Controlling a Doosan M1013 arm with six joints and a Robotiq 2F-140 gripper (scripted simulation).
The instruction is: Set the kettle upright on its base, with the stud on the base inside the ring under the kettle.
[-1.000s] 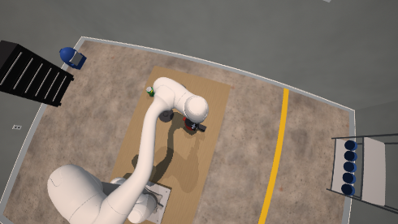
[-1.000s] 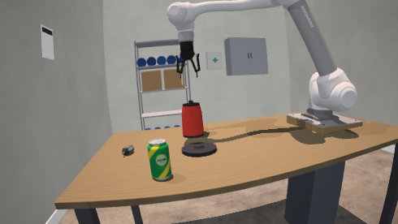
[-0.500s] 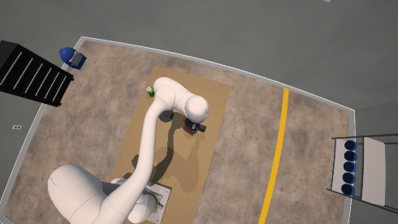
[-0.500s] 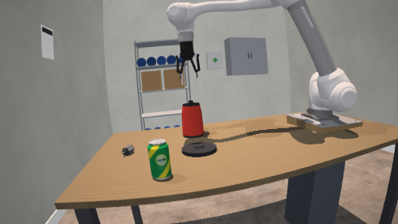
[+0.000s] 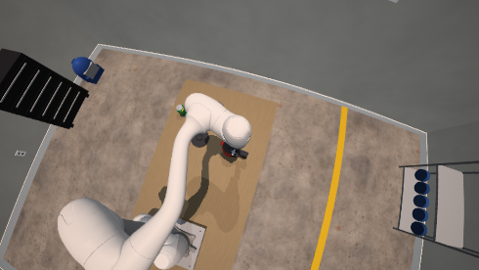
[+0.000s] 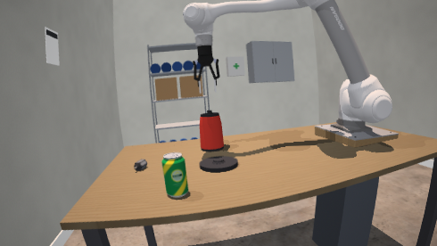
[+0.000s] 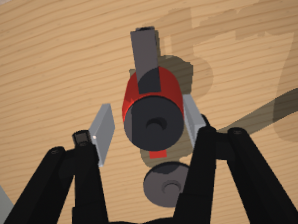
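Now: the red kettle 30 mm to the left of my hand and 210 mm below it. Round my hand: yellow can 160 mm ahead, 550 mm to the left, 240 mm below; small dark object 330 mm ahead, 300 mm to the left, 290 mm below; round black base 10 mm ahead, 330 mm to the left, 300 mm below.
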